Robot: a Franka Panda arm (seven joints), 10 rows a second.
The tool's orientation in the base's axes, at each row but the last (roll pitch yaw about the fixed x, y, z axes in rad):
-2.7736, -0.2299, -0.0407
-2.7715, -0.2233, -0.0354
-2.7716, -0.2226, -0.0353
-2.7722, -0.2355, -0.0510
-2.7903, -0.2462, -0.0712
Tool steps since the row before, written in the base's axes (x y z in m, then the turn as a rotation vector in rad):
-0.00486, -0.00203, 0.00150, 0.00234, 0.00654, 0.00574
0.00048, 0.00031, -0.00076, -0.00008, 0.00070, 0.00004
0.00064, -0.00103, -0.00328, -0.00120, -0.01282, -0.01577
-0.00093, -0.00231, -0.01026, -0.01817, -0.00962, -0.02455
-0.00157, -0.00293, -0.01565, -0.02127, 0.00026, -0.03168
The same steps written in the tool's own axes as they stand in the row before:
-0.00431, 0.00116, -0.00318, 0.00333, -0.00803, -0.00239
0.00029, 0.00000, 0.00091, -0.00009, -0.00067, 0.00019
-0.00006, 0.00215, 0.00276, -0.00421, 0.01749, 0.00954
-0.00318, 0.00573, 0.00828, -0.02290, 0.01695, 0.01462
-0.00513, 0.00796, 0.01290, -0.02832, 0.00997, 0.02356

